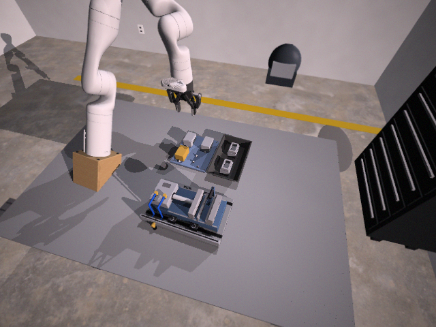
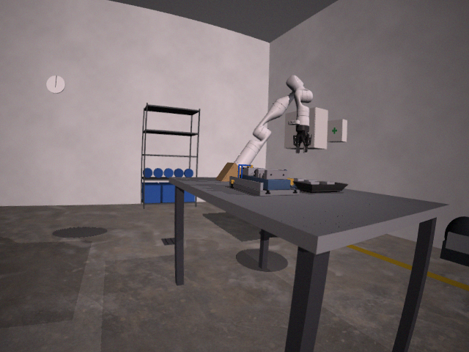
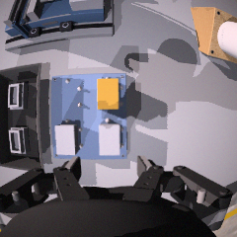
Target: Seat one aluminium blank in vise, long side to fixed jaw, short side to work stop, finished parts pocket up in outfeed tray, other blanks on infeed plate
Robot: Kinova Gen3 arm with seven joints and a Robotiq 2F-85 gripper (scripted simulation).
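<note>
Now: hand 90 mm to the left of the brass blank and 170 mm above it. From my hand the other things lie so: vise rail: 120 mm ahead, 430 mm to the right, 160 mm below; then hose block: 30 mm ahead, 330 mm to the right, 120 mm below; then vise: 120 mm ahead, 330 mm to the right, 160 mm below.
</note>
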